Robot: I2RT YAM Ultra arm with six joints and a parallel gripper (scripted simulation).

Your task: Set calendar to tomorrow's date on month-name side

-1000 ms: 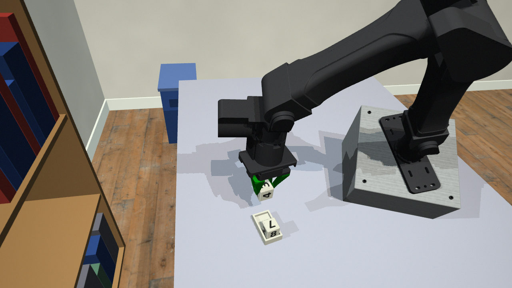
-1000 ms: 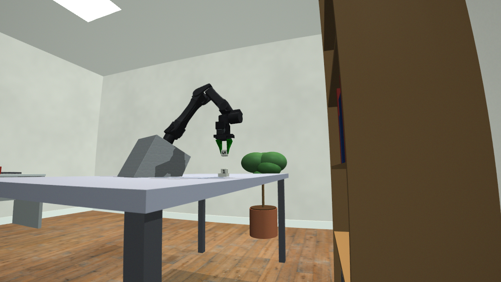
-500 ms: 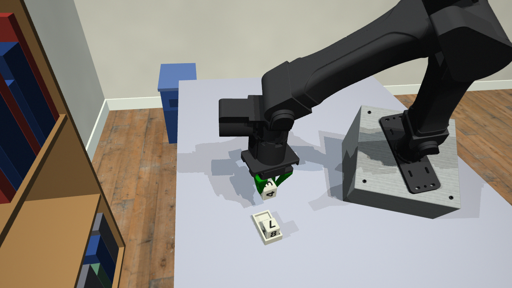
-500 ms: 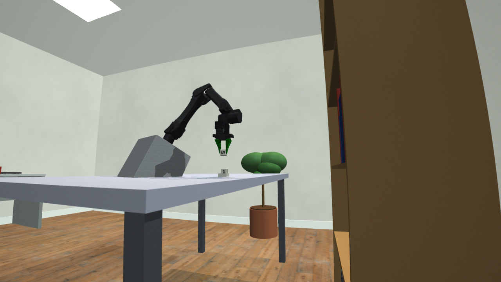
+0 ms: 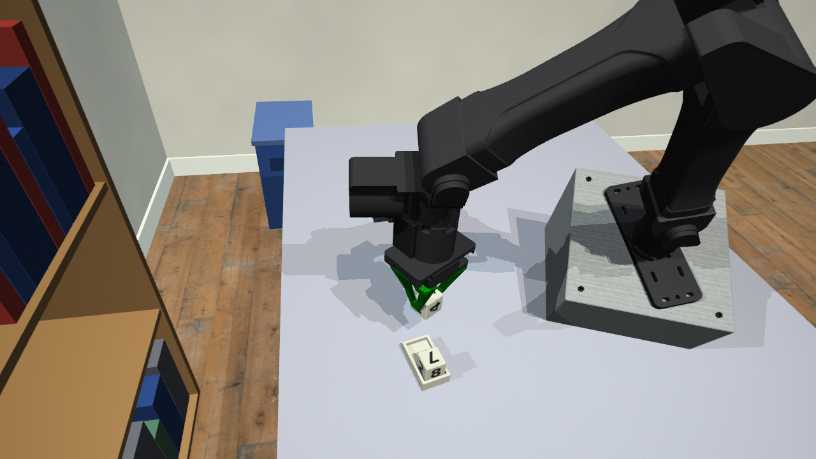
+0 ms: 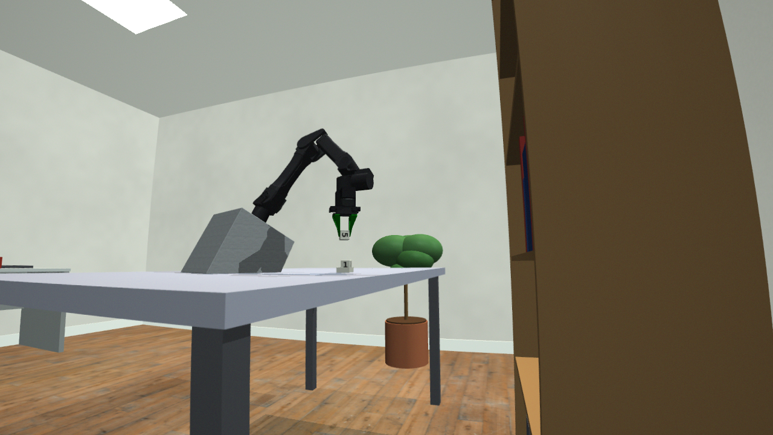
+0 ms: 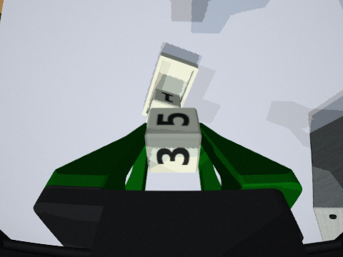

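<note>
My hand is 1 cm past the tray, 2 cm to the right of it and 12 cm above it.
</note>
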